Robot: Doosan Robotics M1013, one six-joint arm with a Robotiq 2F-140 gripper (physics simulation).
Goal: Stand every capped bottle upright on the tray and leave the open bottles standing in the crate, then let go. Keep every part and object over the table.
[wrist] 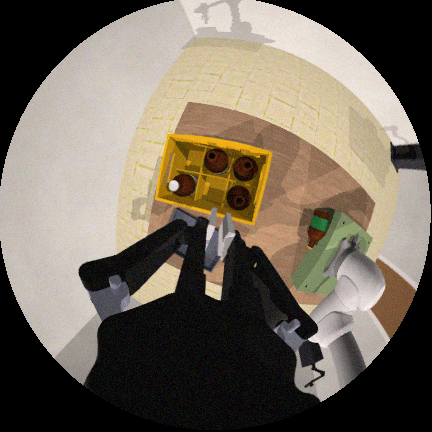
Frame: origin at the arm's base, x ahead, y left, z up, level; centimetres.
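Where they show: gripper, between the fingertips: (217, 218); arm's base, origin of its link: (341, 260).
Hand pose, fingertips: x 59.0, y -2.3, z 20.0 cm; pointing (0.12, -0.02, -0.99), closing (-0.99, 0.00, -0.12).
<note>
Things, the pixels of their top centre, and the offset from my fingertips. "spot": a spot on its surface instead. Level surfaces: height alone.
- yellow crate, centre of its top: (208, 174) dx +6.3, dy -5.6, dz -12.3 cm
- white-capped brown bottle, centre of its top: (172, 185) dx +14.7, dy +0.2, dz -13.5 cm
- brown bottle with a green label, centre of its top: (320, 233) dx -38.6, dy -3.3, dz -22.4 cm
- dark grey-blue tray, a spot on its surface: (181, 216) spot: dx +14.5, dy +13.8, dz -29.3 cm
- brown table, height of its surface: dz -29.8 cm
My gripper (217, 218) is shut with nothing between its fingers, above the near edge of the yellow crate (206, 212). Three brown bottles with open necks stand in the crate: one bottle (216, 160) in the far middle compartment, one bottle (245, 168) at the far right and one bottle (238, 198) at the near right. A white-capped brown bottle (185, 185) stands in the near left compartment. A brown bottle with a green label (319, 222) appears on its side at the right, its yellowish tip towards the view's bottom. The dark grey-blue tray (181, 216) is partly hidden behind my fingers.
A green block (312, 272) carries a white robot arm (361, 282) at the right, close beside the green-label bottle. The brown table (280, 200) has its far edge beyond the crate. A dark object (409, 156) shows at the right rim of the view.
</note>
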